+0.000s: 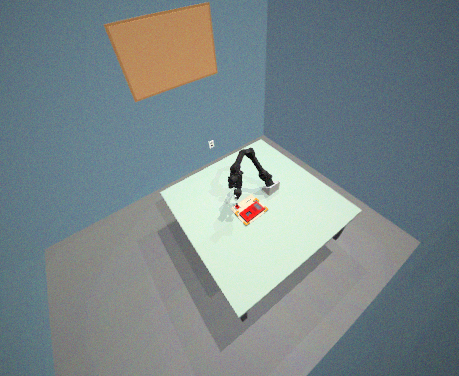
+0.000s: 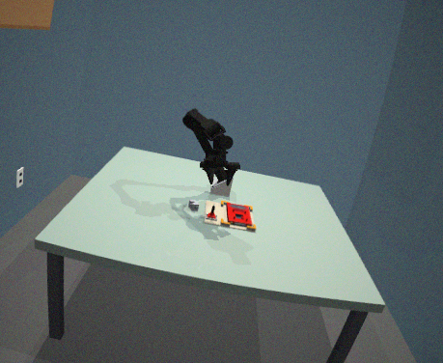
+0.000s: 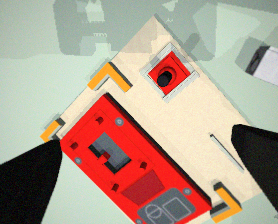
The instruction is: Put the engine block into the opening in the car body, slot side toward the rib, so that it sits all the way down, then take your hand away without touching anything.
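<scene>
My gripper tip is now 4 cm past the grey engine block, 10 cm to the left of it and 14 cm above it. Round my gripper tip: grey holder 2 cm ahead, 12 cm below; then pale base plate 6 cm behind, 8 cm to the left, 15 cm below.
</scene>
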